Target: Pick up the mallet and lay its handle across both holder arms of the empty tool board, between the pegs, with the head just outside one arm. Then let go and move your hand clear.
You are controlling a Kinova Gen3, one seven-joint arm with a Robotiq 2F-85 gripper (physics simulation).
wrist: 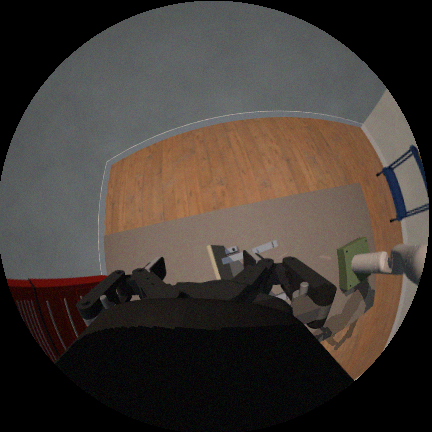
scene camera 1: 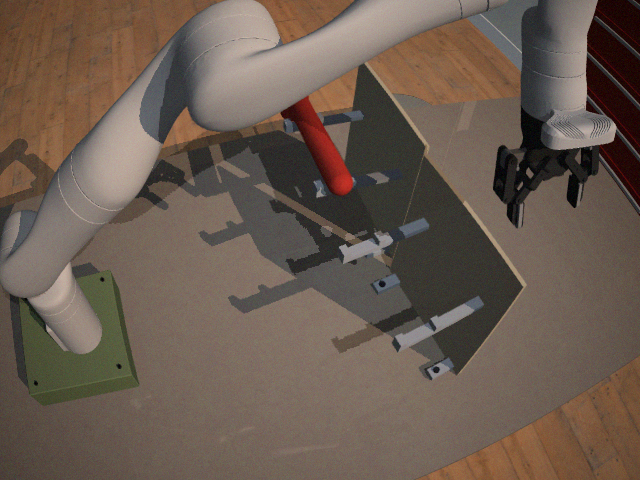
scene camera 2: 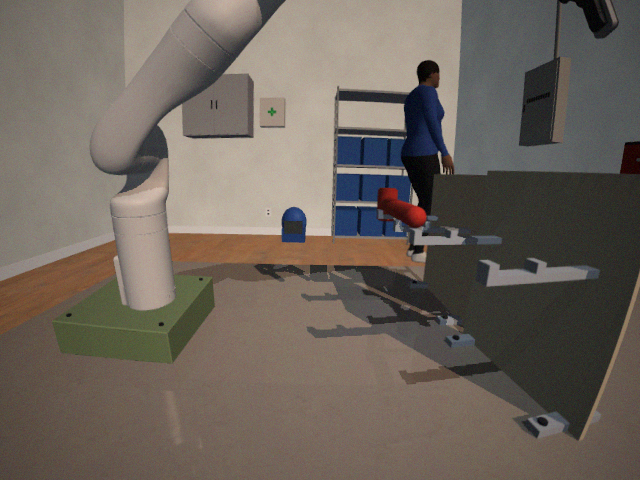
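Seen in the pictures: gripper, fingertip midpoint: [wrist: 203, 262] [scene camera 1: 545, 213]; arm's base, link origin: [wrist: 356, 262] [scene camera 1: 80, 331] [scene camera 2: 152, 298].
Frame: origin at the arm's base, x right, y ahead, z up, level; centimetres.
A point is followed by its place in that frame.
The red mallet [scene camera 1: 326, 149] @(x -9.7, y 51.5, z 18.2 cm) [scene camera 2: 403, 209] @(x -6.0, y 49.8, z 17.2 cm) lies across the two holder arms of the rear tool board [scene camera 1: 382, 124] @(x -13.6, y 64.5, z 17.4 cm) [scene camera 2: 457, 198] @(x -11.2, y 64.4, z 19.5 cm). Its head is at the far end, partly hidden by the robot arm in scene view 1. The mallet does not show in the wrist view. The front tool board [scene camera 1: 465, 258] @(x 17.6, y 63.4, z 17.6 cm) [scene camera 2: 558, 222] @(x 18.1, y 63.4, z 19.0 cm) is empty, with a near holder arm [scene camera 1: 454, 313] @(x 24.2, y 58.4, z 14.6 cm) [scene camera 2: 558, 274] @(x 25.4, y 57.3, z 14.4 cm) [wrist: 265, 247] @(x 24.8, y 51.0, z 14.6 cm) and a far holder arm [scene camera 1: 361, 250] @(x 8.9, y 49.8, z 14.6 cm) [scene camera 2: 439, 239] @(x 9.2, y 50.7, z 14.5 cm), each with a peg. My gripper [scene camera 1: 546, 209] @(x 26.4, y 63.0, z 39.6 cm) [wrist: 203, 262] @(x 26.4, y 63.0, z 39.6 cm) is open and empty, high and apart from the mallet, on the boards' back side.
The robot's forearm passes above the mallet's head end in scene view 1. A green base block [scene camera 1: 119, 330] @(x 1.9, y 8.0, z -0.3 cm) [scene camera 2: 121, 343] @(x 10.4, y -0.7, z -3.6 cm) carries the robot. A red cabinet [scene camera 1: 615, 103] [wrist: 42, 310] stands beyond the gripper. A person [scene camera 2: 424, 124] stands behind the boards near a shelf rack [scene camera 2: 334, 165].
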